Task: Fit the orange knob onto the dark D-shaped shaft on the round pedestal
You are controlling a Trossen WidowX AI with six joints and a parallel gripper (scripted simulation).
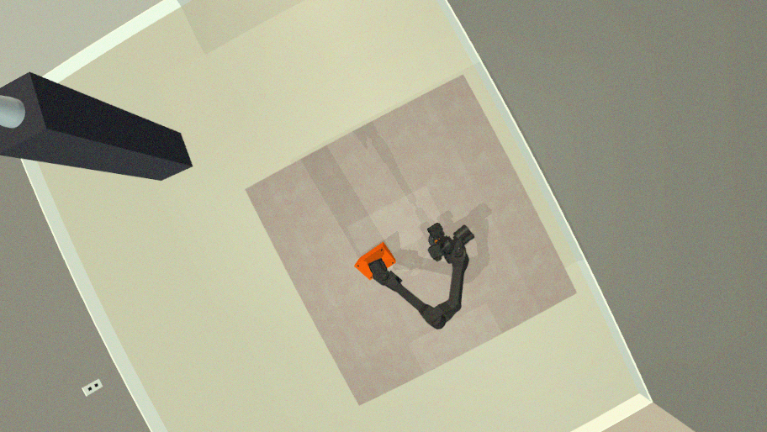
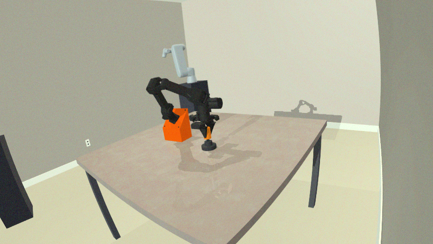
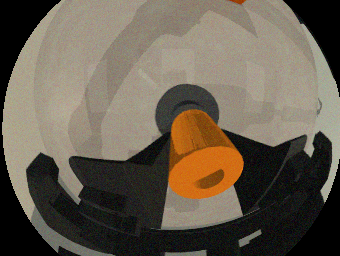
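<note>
The orange knob is 2 cm above my gripper tip. The rest, counted from my gripper tip: dark round pedestal 4 cm below.
</note>
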